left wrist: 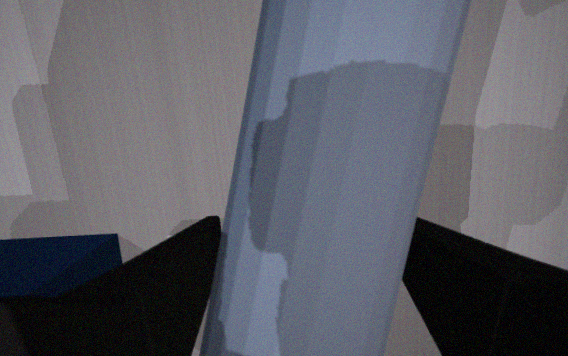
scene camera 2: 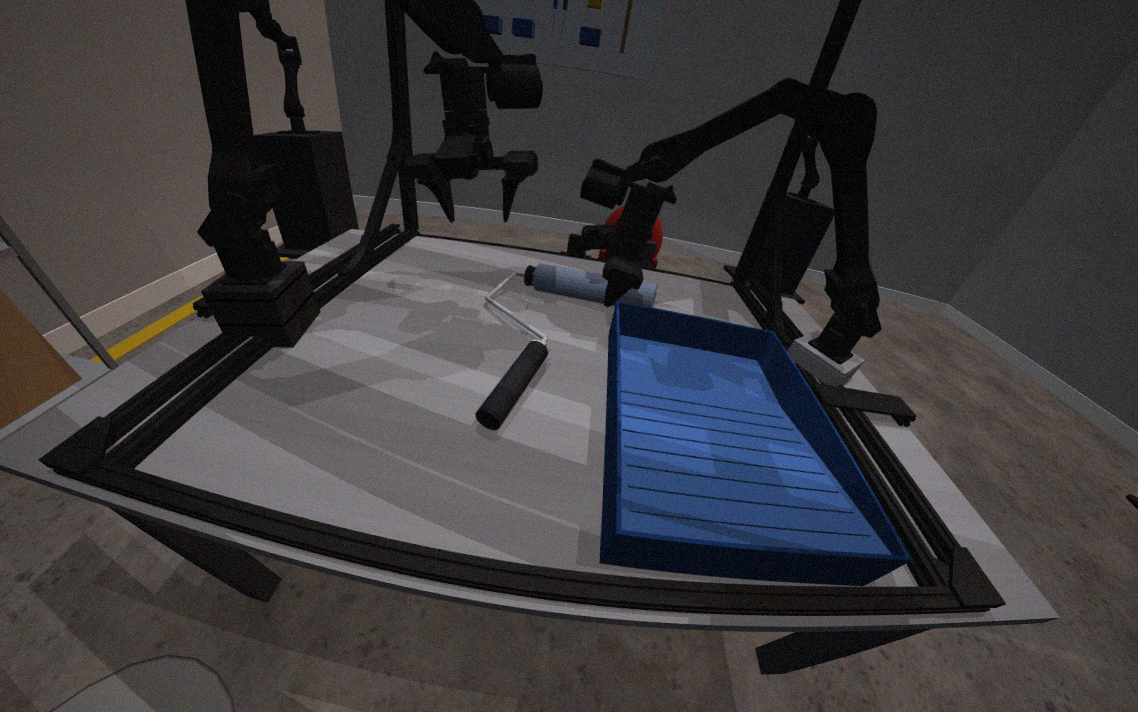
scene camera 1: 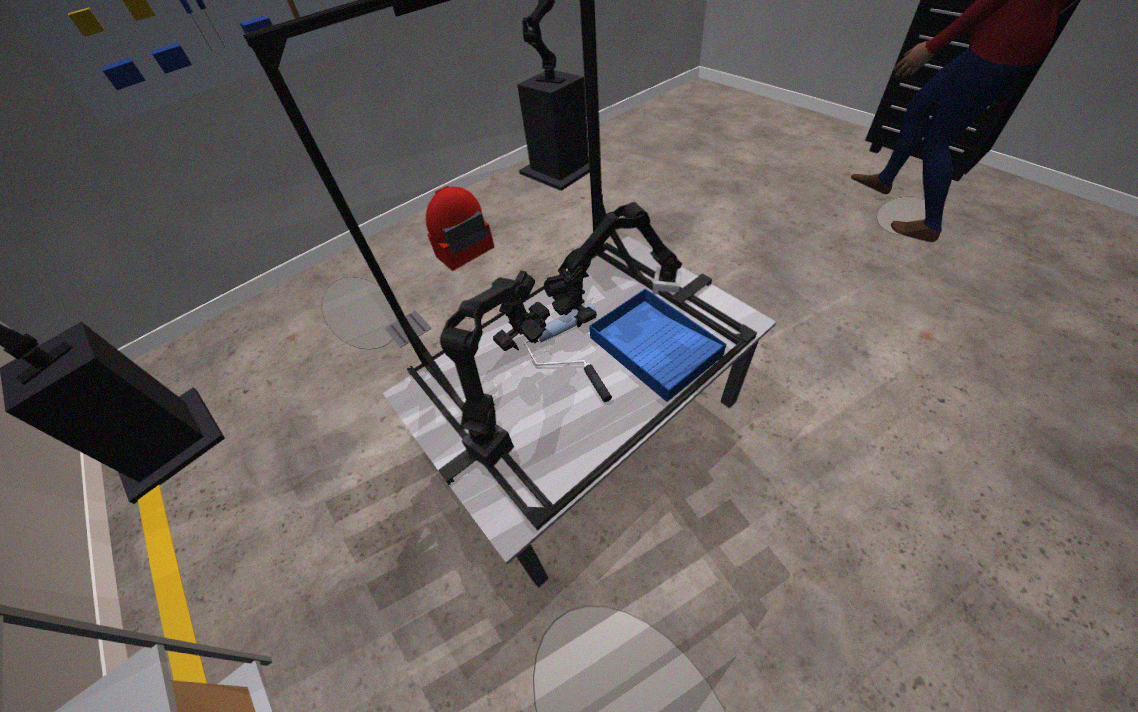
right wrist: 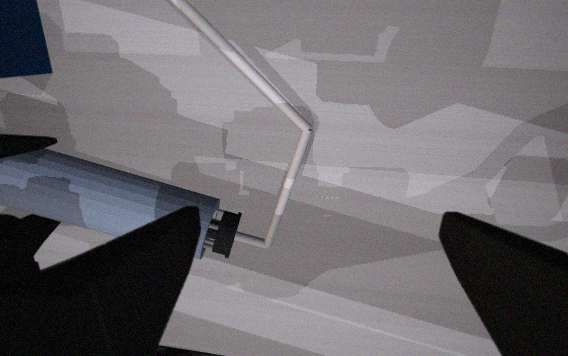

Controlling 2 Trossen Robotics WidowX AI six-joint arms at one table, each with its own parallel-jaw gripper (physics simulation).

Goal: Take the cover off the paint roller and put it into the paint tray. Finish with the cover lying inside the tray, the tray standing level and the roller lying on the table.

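Seen in the pictures: left gripper, between the fingertips: [left wrist: 302, 224] [scene camera 2: 607, 298] [scene camera 1: 573, 322] [right wrist: 61, 173]; right gripper, between the fingertips: [scene camera 2: 478, 221] [scene camera 1: 528, 341] [right wrist: 320, 221]; left arm's base, origin of its link: [scene camera 2: 830, 349] [scene camera 1: 667, 276]; right arm's base, origin of its link: [scene camera 2: 255, 274] [scene camera 1: 484, 436].
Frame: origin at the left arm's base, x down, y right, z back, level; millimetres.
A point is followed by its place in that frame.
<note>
The roller's black handle [scene camera 1: 597, 382] {x 19, y 163, z -533 mm} [scene camera 2: 511, 384] {x 21, y 148, z -536 mm} lies on the table, joined to a bent metal rod [scene camera 2: 518, 319] {x 31, y 294, z -464 mm} [right wrist: 295, 170] {x 34, y 413, z -459 mm}. The light blue cover [scene camera 1: 558, 327] {x 3, y 349, z -334 mm} [scene camera 2: 562, 281] {x 11, y 361, z -348 mm} [left wrist: 345, 165] {x -11, y 333, z -295 mm} [right wrist: 105, 195] {x 0, y 348, z -330 mm} is around the roller's cage; a short gap with cage parts shows between it and the black end cap [right wrist: 227, 234] {x 14, y 428, z -386 mm}. My left gripper [scene camera 2: 617, 282] {x 31, y 310, z -276 mm} [left wrist: 302, 224] {x 31, y 310, z -276 mm} is shut on the cover near its end away from the cap. My right gripper [scene camera 2: 480, 219] {x -97, y 396, z -496 mm} [right wrist: 320, 221] {x -97, y 396, z -496 mm} is open and empty, above the table near the cap end. The blue tray [scene camera 1: 629, 367] {x 37, y 73, z -439 mm} [scene camera 2: 746, 560] {x 12, y -138, z -445 mm} [left wrist: 60, 265] {x 26, y 235, z -320 mm} stands level, empty.
A black rail frame [scene camera 1: 629, 438] {x 34, y 27, z -706 mm} [scene camera 2: 419, 566] {x 35, y -9, z -683 mm} runs around the table's edges, with posts at the back. The tray is at the right, close to the cover's right end in scene camera 2. The two grippers are close together at the back. A red helmet [scene camera 1: 457, 222] is beyond the table.
</note>
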